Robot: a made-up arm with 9 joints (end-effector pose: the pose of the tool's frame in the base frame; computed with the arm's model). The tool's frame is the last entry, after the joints. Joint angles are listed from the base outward.
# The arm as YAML. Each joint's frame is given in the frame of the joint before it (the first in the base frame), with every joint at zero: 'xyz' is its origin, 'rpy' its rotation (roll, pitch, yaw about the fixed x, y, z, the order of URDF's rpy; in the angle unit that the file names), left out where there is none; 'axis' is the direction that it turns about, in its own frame. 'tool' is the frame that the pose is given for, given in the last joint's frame.
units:
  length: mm
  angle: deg
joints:
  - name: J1
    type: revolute
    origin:
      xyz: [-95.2, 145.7, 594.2]
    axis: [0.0, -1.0, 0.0]
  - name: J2
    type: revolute
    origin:
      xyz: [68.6, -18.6, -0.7]
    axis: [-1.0, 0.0, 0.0]
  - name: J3
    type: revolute
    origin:
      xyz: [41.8, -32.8, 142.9]
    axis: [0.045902, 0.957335, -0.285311]
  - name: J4
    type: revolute
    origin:
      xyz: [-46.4, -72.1, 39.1]
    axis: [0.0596, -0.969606, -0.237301]
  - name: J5
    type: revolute
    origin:
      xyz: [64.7, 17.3, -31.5]
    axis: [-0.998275, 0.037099, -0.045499]
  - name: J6
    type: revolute
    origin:
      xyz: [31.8, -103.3, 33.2]
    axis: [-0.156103, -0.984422, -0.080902]
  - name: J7
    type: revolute
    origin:
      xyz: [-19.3, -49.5, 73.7]
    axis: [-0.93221, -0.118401, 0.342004]
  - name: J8
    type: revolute
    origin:
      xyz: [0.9, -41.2, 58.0]
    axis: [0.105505, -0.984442, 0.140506]
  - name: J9
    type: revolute
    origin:
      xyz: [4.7, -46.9, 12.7]
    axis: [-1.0, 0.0, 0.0]
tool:
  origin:
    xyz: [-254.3, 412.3, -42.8]
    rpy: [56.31, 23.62, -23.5]
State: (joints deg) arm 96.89 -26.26 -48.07 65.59 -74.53 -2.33 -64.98 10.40 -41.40
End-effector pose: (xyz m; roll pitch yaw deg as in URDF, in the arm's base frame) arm 0.1253 -0.4315 0.9293 64.73 30.92 -173.10
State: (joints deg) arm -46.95 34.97 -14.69 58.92 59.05 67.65 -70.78 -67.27 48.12
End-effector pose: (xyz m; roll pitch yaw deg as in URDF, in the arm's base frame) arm -0.2128 -0.0605 0.5135 -22.91 -11.46 1.91
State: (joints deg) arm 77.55 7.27 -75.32 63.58 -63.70 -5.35 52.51 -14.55 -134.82
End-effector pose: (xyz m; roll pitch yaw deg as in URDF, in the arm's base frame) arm -0.1277 -0.6173 0.8173 16.17 45.28 129.31
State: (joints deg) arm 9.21 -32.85 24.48 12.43 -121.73 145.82 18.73 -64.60 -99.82
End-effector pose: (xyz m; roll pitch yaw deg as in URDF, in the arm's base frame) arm -0.3845 0.0015 1.0198 -82.68 64.26 -35.39
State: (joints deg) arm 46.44 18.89 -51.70 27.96 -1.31 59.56 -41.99 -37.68 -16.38
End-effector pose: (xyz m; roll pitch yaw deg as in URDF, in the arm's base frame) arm -0.1801 -0.0136 0.3707 -14.63 -60.08 116.68
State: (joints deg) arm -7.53 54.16 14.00 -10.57 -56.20 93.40 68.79 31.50 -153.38
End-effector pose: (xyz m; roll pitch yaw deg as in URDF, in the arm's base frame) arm -0.6015 0.1609 0.7383 81.57 2.30 42.67
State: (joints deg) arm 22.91 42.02 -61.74 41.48 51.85 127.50 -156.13 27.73 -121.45
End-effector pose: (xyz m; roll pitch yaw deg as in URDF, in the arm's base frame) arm -0.0952 0.1286 1.4028 175.67 33.57 -169.95
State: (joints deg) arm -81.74 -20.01 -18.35 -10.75 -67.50 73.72 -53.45 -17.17 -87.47
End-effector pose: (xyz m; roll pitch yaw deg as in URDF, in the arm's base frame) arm -0.5592 -0.1332 0.7878 -125.49 26.32 -36.49
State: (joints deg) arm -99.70 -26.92 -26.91 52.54 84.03 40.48 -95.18 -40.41 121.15
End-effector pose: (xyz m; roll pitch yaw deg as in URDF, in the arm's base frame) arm -0.4143 -0.0899 0.6213 -66.88 11.27 -42.42
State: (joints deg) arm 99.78 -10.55 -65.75 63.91 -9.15 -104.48 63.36 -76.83 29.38
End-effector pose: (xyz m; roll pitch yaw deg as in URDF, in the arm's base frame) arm 0.0048 -0.2276 0.3399 99.20 -46.07 -130.30
